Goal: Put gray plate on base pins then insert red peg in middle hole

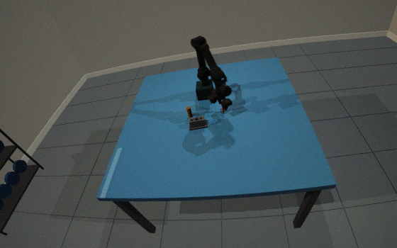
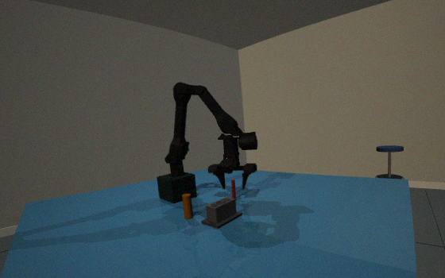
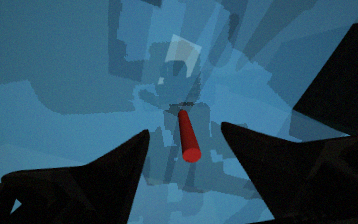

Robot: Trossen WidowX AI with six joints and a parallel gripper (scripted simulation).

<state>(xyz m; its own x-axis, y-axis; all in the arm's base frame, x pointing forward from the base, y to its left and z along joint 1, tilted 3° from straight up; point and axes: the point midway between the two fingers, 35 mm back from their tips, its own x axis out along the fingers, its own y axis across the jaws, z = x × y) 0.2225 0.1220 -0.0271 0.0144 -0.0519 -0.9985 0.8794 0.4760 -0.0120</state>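
My gripper tip is 120 mm short of the gray plate and 170 mm to the left of it. The rest, counted from my gripper tip: red peg: right at my gripper tip; dark flat base: 120 mm ahead, 170 mm to the right, 30 mm below; orange cylinder: 20 mm ahead, 230 mm to the right.
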